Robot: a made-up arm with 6 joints.
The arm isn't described. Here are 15 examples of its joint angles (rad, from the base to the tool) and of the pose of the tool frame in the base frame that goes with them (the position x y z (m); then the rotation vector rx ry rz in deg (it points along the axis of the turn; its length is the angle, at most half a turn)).
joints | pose
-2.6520 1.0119 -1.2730 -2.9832 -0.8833 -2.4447 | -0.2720 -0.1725 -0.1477 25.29 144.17 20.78
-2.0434 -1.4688 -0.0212 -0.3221 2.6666 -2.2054 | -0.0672 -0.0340 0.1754 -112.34 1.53 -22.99
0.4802 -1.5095 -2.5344 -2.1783 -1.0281 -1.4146 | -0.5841 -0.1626 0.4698 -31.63 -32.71 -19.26
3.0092 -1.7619 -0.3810 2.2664 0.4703 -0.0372 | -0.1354 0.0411 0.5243 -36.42 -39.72 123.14
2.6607 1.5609 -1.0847 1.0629 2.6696 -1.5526 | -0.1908 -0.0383 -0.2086 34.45 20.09 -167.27
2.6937 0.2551 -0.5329 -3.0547 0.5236 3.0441 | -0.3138 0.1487 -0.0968 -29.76 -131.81 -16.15
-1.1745 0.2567 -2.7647 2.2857 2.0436 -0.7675 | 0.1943 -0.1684 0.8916 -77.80 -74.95 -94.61
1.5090 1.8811 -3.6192 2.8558 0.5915 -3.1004 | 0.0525 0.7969 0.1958 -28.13 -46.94 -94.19
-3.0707 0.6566 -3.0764 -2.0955 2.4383 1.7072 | -0.3501 0.1061 0.7501 -115.82 19.53 -51.37
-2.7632 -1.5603 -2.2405 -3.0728 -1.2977 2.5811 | 0.4331 0.1616 0.5248 19.52 -31.13 -7.84
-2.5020 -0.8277 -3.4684 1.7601 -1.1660 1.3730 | 0.3454 0.4393 0.4847 -28.26 -75.29 -86.33
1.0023 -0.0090 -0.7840 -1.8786 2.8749 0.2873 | 0.2980 0.2476 0.3176 41.43 -10.83 7.19
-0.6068 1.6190 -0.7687 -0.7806 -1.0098 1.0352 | 0.1612 0.0195 -0.3187 -120.05 78.50 -1.08
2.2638 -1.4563 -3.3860 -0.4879 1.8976 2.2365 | 0.5255 -0.5261 0.2225 -12.50 29.66 82.33
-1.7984 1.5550 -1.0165 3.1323 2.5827 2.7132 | -0.0683 -0.3010 -0.3177 50.32 -41.10 47.46
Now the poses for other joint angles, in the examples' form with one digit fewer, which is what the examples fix.
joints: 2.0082 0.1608 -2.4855 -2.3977 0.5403 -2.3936
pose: -0.205 0.407 0.877 -27.7 12.6 11.7
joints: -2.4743 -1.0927 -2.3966 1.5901 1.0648 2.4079
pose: 0.435 0.266 0.827 -15.2 70.4 -92.5
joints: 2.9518 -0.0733 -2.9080 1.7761 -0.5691 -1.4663
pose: -0.016 0.148 0.915 -34.8 -7.2 4.1
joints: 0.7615 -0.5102 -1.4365 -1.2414 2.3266 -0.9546
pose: 0.288 0.074 0.622 106.3 56.1 -28.1
